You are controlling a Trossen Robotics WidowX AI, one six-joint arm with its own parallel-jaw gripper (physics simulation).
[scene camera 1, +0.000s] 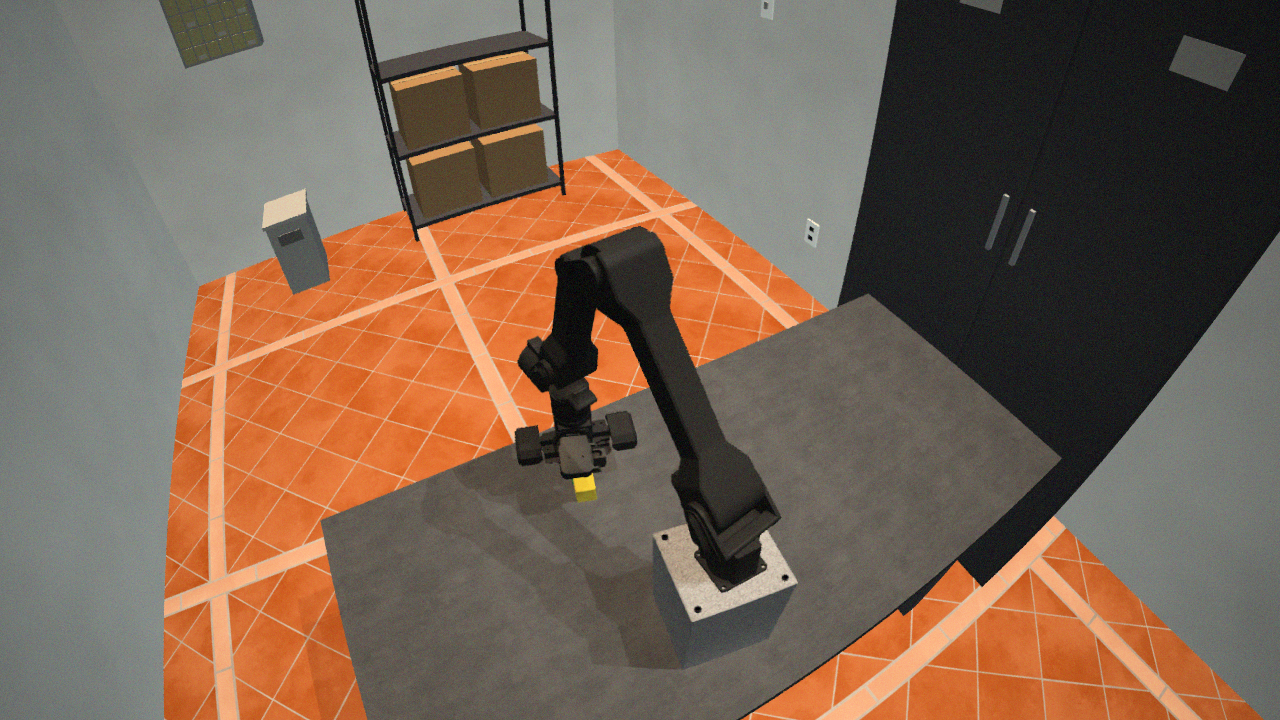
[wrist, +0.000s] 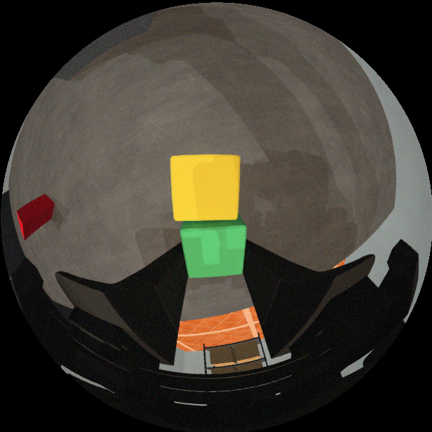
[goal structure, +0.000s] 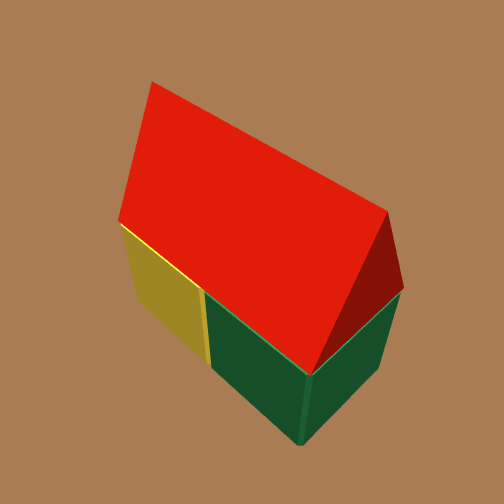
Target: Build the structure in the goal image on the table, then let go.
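Seen in the pictures: arm's base, origin of its link: (scene camera 1: 730, 561).
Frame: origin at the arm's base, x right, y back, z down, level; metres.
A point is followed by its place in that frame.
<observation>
A yellow cube (scene camera 1: 584, 488) {z 0.163, x -0.073, y -0.284 m} (wrist: 205, 187) is in front of my gripper on the robot base's side. In the wrist view a green cube (wrist: 212, 260) is right beside the yellow one, its dark green face partly covered by it; whether they touch I cannot tell. My gripper (scene camera 1: 577, 467) {z 0.174, x -0.061, y -0.335 m} (wrist: 213, 246) is shut on the green cube, one finger at each side. In the scene view the gripper hides the green cube and the fingertips. A red block (wrist: 36, 215) lies apart on the table at the far left of the wrist view; it does not show in the scene view.
The grey table (scene camera 1: 859, 402) {z 0.195, x 0.480, y -0.221 m} (wrist: 125, 115) lies under the arm. The robot's base block (scene camera 1: 725, 626) {z 0.055, x -0.033, y 0.053 m} stands near its front edge. Beyond the table are a shelf rack (scene camera 1: 465, 55) with boxes, a bin (scene camera 1: 304, 250) and a black cabinet (scene camera 1: 948, 205).
</observation>
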